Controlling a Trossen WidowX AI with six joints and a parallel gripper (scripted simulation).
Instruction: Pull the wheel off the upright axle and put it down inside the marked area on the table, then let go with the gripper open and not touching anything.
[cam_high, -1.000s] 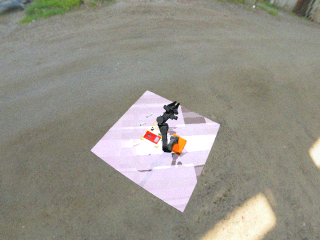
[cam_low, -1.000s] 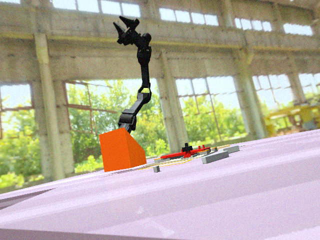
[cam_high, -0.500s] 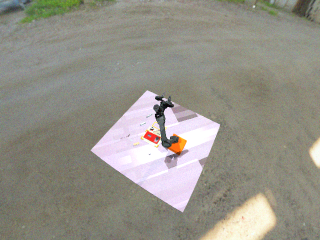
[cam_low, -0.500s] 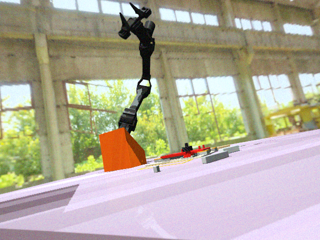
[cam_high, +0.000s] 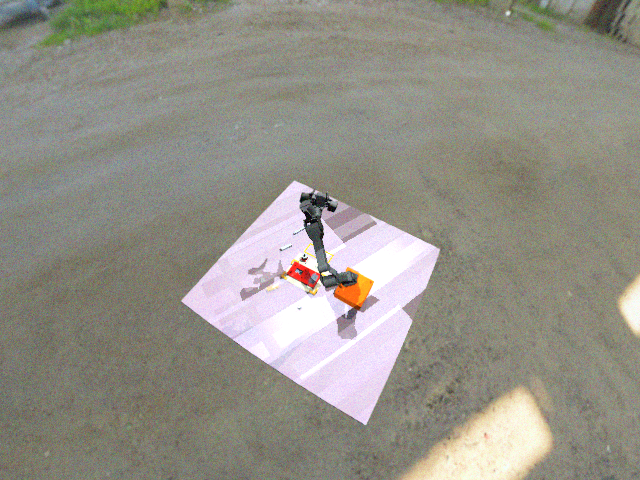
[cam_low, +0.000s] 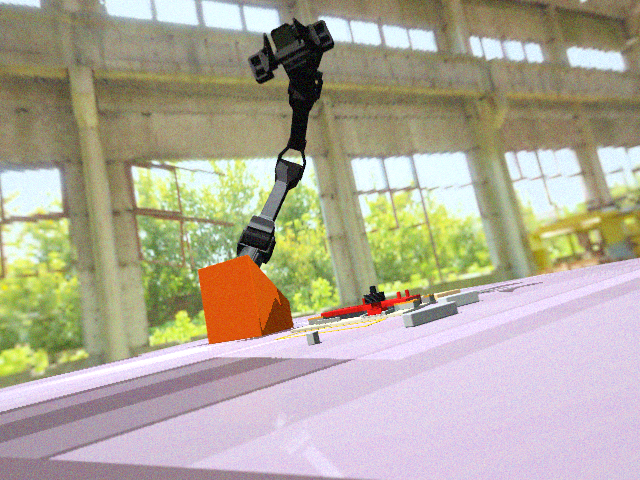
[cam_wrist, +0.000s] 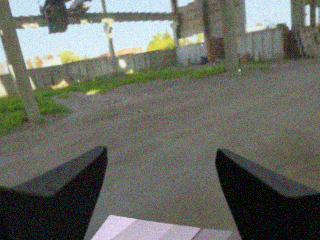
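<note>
Now: the black wheel 56 cm below my gripper tip, 9 cm to the left of it and 5 cm ahead of it.
</note>
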